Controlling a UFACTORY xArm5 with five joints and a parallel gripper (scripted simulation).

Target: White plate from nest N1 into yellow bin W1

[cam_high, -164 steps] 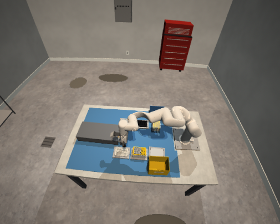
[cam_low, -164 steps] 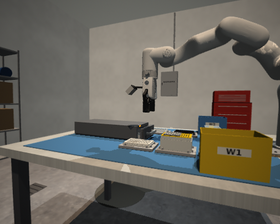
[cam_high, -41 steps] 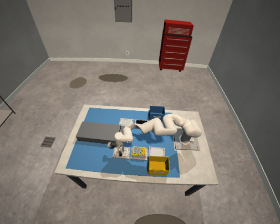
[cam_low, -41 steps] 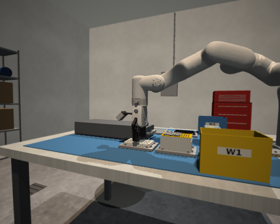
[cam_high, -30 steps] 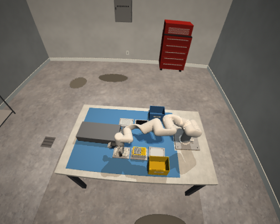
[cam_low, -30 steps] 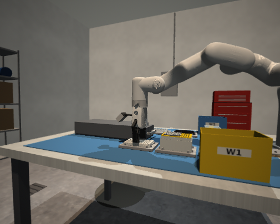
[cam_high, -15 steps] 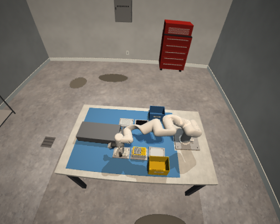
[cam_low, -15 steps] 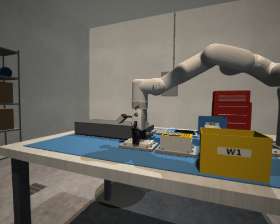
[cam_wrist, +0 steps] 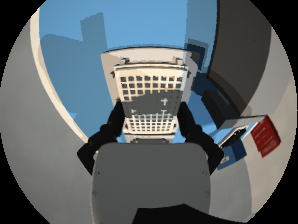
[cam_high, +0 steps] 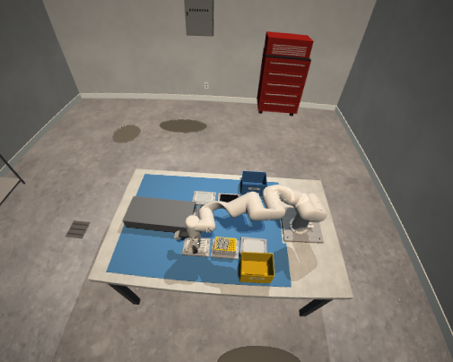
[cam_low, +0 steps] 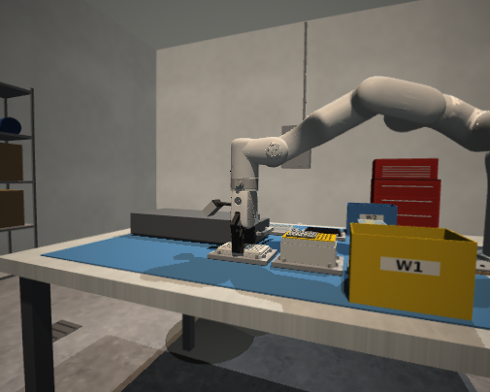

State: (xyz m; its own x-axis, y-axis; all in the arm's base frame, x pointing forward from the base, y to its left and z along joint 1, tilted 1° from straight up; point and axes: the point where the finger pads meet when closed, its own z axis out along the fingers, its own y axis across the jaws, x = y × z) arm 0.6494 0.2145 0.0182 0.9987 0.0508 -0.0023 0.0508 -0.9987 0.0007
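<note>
Right now the white plate is 10 mm below my hand. From my hand the other things lie so: yellow-topped tip box: 180 mm behind, 20 mm above, 10 mm to the right; then grey nest: 30 mm below; then yellow bin W1: 360 mm behind, 120 mm to the left, 10 mm above.
</note>
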